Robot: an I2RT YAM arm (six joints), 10 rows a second.
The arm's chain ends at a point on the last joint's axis. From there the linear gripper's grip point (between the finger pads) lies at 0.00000 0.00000 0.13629 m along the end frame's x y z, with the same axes.
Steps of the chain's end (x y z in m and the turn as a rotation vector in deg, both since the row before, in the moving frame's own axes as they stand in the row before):
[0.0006 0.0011 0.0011 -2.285 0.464 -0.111]
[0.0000 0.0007 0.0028 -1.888 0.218 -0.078]
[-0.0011 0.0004 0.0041 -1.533 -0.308 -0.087]
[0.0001 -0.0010 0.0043 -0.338 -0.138 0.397]
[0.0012 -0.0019 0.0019 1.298 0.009 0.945]
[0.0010 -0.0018 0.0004 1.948 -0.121 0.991]
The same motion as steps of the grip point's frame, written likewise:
[0.0017 0.0065 0.0010 -2.285 0.464 -0.111]
[0.0005 0.0052 0.0027 -1.888 0.218 -0.078]
[-0.0018 0.0040 0.0040 -1.533 -0.308 -0.087]
[-0.0002 -0.0002 0.0043 -0.338 -0.138 0.397]
[0.0012 -0.0050 0.0019 1.298 0.009 0.945]
[0.0008 -0.0064 0.0003 1.948 -0.121 0.991]

